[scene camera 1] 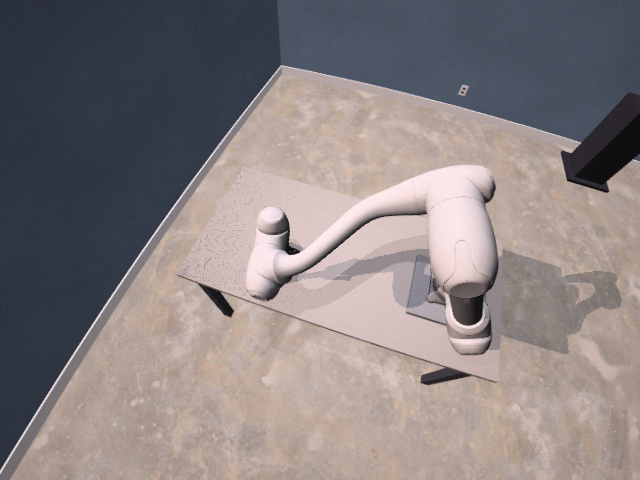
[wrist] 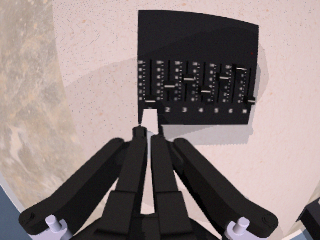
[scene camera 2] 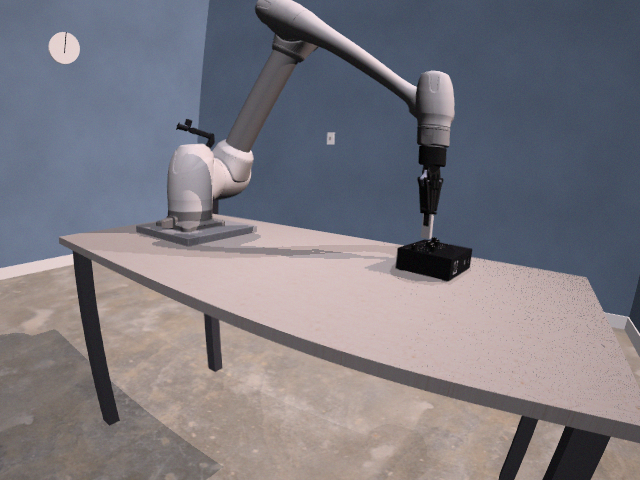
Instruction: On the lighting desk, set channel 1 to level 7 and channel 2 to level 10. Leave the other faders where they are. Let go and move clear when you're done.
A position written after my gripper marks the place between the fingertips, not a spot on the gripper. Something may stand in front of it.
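Note:
I can see my gripper (scene camera 2: 426,237), and that same gripper is visible to me in the wrist view as well (wrist: 150,119).

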